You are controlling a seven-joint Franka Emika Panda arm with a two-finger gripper.
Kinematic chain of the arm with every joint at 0, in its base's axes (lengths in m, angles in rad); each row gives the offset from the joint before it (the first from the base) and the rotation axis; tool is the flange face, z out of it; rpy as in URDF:
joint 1: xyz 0 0 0.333 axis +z
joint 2: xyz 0 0 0 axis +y
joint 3: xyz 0 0 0.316 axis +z
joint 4: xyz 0.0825 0 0 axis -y
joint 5: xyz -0.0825 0 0.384 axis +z
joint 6: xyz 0 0 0 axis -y
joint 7: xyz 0.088 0 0 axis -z
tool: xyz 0 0 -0.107 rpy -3.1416 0 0
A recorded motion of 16 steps. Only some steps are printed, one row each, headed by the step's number.
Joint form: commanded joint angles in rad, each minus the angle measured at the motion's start. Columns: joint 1, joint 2, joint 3, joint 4, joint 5, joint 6, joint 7.
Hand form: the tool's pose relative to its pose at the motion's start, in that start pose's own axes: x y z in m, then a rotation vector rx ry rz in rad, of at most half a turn. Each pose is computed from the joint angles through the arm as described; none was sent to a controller.
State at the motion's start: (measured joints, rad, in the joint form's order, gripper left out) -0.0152 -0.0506 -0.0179 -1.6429 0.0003 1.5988 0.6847
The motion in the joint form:
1: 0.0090 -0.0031 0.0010 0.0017 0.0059 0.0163 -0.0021
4: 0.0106 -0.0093 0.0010 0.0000 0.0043 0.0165 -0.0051
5: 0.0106 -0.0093 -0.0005 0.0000 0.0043 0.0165 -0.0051
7: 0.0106 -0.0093 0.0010 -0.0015 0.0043 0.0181 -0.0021
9: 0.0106 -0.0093 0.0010 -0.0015 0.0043 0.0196 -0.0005
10: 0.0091 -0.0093 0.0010 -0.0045 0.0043 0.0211 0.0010
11: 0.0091 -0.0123 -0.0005 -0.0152 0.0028 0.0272 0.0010
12: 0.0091 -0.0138 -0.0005 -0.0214 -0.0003 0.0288 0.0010
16: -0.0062 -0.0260 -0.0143 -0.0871 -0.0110 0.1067 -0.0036
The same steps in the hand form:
1: -0.0031 -0.0052 -0.0039 0.0180 0.0125 -0.0119
4: -0.0050 -0.0046 -0.0065 0.0198 0.0171 -0.0166
5: -0.0044 -0.0039 -0.0065 0.0199 0.0170 -0.0151
7: -0.0049 -0.0046 -0.0059 0.0199 0.0171 -0.0136
9: -0.0048 -0.0047 -0.0061 0.0209 0.0183 -0.0120
10: -0.0042 -0.0042 -0.0048 0.0199 0.0171 -0.0089
11: -0.0040 -0.0030 -0.0019 0.0178 0.0168 -0.0075
12: -0.0041 -0.0025 0.0001 0.0135 0.0163 -0.0076
16: 0.0079 0.0097 0.0179 0.0210 0.0416 0.0157

